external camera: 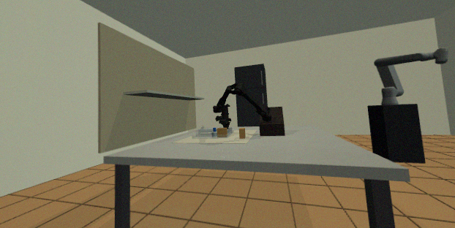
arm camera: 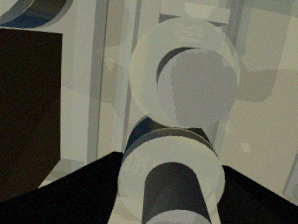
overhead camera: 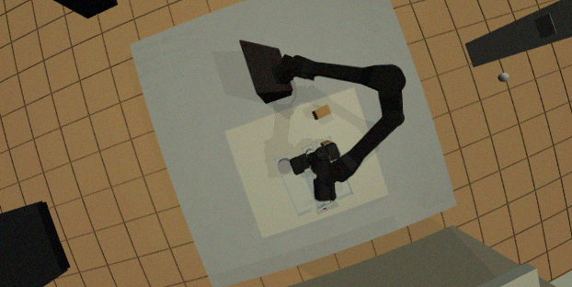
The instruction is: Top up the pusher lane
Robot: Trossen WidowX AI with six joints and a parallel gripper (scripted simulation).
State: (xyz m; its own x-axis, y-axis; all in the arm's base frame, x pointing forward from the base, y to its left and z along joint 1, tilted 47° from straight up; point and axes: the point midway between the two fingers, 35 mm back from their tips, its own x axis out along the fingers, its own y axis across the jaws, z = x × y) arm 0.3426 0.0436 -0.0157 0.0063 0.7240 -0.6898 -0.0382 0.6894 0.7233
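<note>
My gripper tip is 50 mm short of the cream mat, 20 mm to the left of it and 40 mm above it. From my gripper tip the other things lie so: red mark 230 mm ahead, 30 mm to the right, 30 mm above.
</note>
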